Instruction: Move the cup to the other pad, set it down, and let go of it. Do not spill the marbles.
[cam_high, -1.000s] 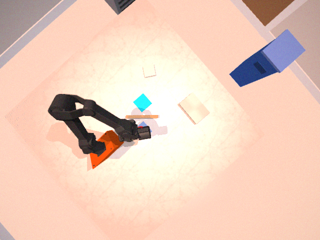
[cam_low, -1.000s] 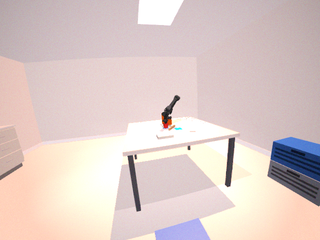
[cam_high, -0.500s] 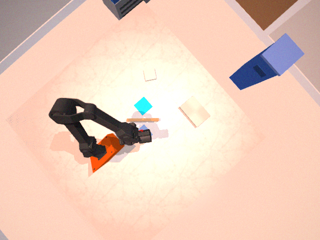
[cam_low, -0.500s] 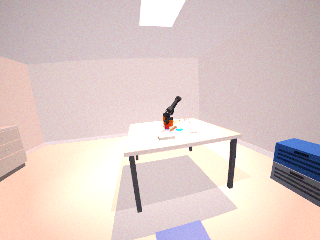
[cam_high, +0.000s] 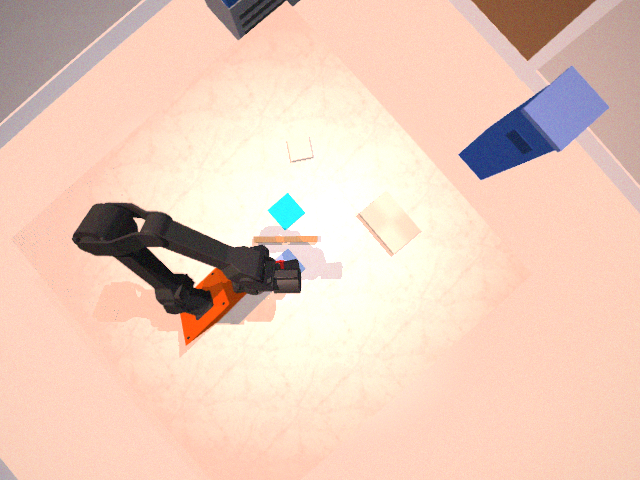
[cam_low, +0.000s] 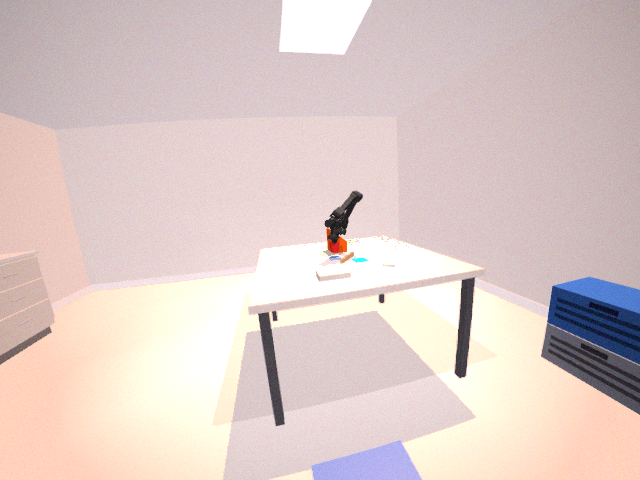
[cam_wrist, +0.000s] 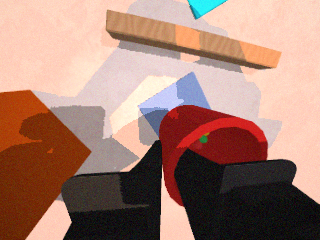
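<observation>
My gripper tip is 30 mm short of the red cup and 20 mm to the left of it. The rest, counted from my gripper tip: wooden bar 90 mm ahead, 60 mm to the left, 80 mm below; green marble 40 mm ahead, 30 mm to the right, 20 mm below; blue pad 30 mm ahead, 20 mm to the right, 90 mm below.
</observation>
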